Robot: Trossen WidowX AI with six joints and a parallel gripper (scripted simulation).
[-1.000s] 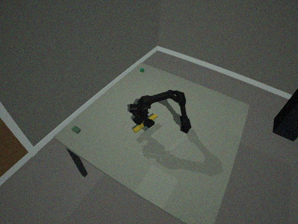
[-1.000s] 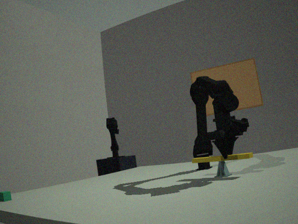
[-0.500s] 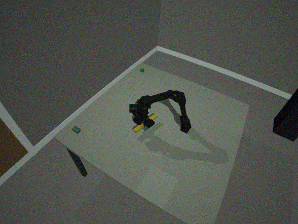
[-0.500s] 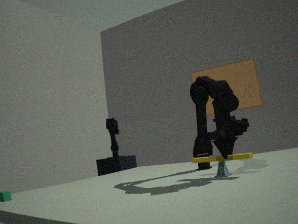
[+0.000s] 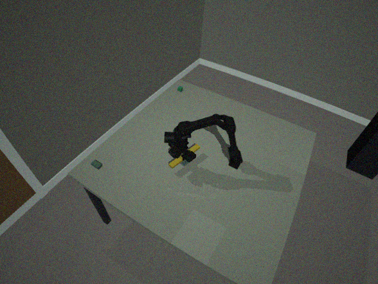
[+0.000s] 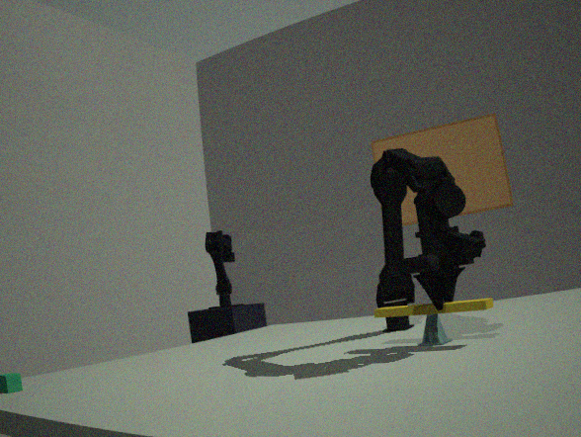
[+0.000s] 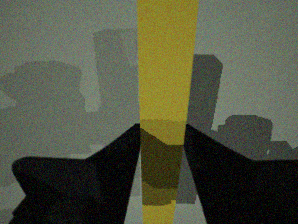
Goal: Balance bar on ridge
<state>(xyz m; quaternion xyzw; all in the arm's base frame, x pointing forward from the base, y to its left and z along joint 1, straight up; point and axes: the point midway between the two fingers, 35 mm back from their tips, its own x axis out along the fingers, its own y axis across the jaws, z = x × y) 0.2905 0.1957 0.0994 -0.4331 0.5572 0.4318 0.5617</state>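
The yellow bar lies 3 cm to the right of my gripper tip and 1 cm behind it. Round my gripper tip: grey-green block 45 cm ahead, 30 cm to the left, 6 cm below; then green cube 70 cm to the right, 45 cm ahead, 5 cm below.
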